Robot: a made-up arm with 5 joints.
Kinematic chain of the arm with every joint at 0, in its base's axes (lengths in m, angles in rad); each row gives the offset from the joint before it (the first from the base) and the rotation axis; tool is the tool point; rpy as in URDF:
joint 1: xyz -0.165 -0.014 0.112 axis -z
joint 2: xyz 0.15 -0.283 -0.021 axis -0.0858 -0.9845 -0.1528
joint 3: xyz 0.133 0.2 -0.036 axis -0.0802 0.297 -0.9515
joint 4: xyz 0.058 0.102 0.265 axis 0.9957 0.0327 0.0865
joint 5: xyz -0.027 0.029 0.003 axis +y
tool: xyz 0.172 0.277 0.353 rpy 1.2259 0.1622 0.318
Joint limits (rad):
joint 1: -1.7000..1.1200
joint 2: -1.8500..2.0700
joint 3: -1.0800..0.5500
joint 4: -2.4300..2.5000
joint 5: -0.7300..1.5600
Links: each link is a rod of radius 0.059 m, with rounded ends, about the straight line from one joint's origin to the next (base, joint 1, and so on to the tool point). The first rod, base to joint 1, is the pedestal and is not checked.
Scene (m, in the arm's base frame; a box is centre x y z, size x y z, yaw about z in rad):
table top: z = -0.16
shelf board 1: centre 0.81 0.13 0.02 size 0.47 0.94 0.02 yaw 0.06
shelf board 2: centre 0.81 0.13 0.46 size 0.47 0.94 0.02 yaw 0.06
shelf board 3: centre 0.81 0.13 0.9 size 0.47 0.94 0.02 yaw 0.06
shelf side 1: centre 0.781 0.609 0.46 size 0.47 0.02 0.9 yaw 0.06
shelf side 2: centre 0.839 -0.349 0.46 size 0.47 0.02 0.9 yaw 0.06
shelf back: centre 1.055 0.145 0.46 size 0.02 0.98 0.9 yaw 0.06
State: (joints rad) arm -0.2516 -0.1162 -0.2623 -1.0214 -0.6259
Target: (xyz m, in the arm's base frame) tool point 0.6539 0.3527 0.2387
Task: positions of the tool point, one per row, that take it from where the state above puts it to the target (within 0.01 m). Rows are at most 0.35 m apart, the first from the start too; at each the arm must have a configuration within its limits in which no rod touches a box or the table.
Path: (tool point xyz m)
1: 0.1062 0.5686 0.3363
2: 0.4058 0.5211 0.3196
3: 0.6539 0.3527 0.2387

